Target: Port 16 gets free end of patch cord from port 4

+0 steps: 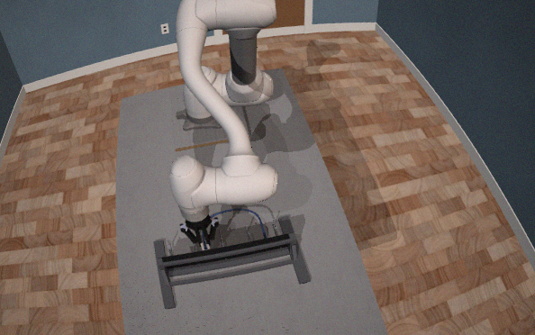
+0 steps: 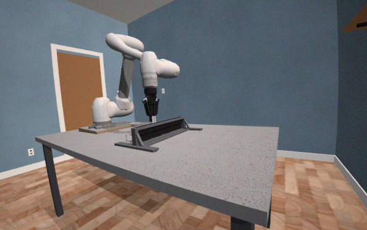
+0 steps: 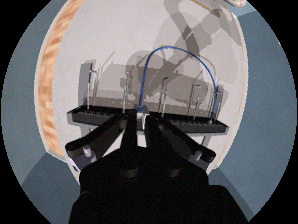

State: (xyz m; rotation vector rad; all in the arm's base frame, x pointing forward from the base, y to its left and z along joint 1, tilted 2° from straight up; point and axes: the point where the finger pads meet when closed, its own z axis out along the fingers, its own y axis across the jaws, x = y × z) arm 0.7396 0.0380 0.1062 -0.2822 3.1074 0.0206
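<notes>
Right now the plug is 1 cm ahead of my hand and 3 cm below it.
</notes>
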